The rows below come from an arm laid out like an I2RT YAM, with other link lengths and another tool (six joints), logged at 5 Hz.
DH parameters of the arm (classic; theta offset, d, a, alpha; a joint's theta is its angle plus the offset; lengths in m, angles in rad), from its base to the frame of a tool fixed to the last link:
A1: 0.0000 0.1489 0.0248 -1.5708
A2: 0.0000 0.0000 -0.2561 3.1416
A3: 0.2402 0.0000 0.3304 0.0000
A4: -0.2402 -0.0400 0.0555 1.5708
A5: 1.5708 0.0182 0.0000 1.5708
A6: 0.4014 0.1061 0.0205 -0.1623
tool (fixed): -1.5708 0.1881 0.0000 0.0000
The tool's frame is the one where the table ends.
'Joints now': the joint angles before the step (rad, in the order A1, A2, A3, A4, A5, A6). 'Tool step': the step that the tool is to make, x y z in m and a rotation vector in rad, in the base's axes. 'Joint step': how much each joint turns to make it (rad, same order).
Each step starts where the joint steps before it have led.
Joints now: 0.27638 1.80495 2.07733 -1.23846 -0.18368 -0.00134
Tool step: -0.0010 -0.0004 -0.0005 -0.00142 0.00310 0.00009
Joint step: 0.00003 0.00006 0.00018 -0.00356 0.00039 -0.00035
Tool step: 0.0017 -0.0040 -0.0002 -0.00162 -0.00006 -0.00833
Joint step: -0.00719 -0.00015 -0.00043 -0.00009 0.00195 0.00005
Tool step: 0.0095 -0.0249 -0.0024 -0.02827 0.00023 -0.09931
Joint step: -0.01581 0.00086 -0.00036 0.00158 0.06971 0.05402
